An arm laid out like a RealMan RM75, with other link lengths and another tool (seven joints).
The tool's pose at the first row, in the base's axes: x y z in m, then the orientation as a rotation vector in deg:
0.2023, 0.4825, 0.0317, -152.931, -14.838, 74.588
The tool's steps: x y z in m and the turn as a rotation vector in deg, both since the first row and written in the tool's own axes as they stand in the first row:
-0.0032, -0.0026, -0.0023, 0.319, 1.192, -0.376
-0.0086, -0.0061, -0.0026, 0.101, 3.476, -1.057
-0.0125, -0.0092, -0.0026, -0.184, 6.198, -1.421
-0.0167, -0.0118, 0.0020, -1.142, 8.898, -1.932
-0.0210, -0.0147, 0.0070, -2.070, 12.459, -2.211
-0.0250, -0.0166, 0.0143, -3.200, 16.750, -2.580
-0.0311, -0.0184, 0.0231, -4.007, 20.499, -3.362
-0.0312, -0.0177, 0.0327, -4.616, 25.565, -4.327
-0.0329, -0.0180, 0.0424, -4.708, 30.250, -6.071
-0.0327, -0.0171, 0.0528, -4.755, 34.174, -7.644
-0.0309, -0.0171, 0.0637, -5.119, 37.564, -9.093
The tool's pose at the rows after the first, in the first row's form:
0.2020, 0.4842, 0.0361, -153.174, -14.946, 72.782
0.1986, 0.4863, 0.0412, -154.293, -15.690, 69.495
0.1960, 0.4885, 0.0448, -155.780, -16.006, 65.680
0.1896, 0.4904, 0.0458, -157.656, -16.993, 61.928
0.1828, 0.4926, 0.0467, -159.917, -17.530, 56.957
0.1744, 0.4940, 0.0457, -162.437, -18.210, 50.855
0.1636, 0.4950, 0.0454, -164.062, -19.244, 45.317
0.1560, 0.4949, 0.0395, -165.624, -20.137, 37.752
0.1473, 0.4955, 0.0350, -165.915, -21.657, 30.532
0.1393, 0.4954, 0.0283, -165.847, -23.002, 24.473
0.1317, 0.4965, 0.0203, -165.829, -24.477, 19.218

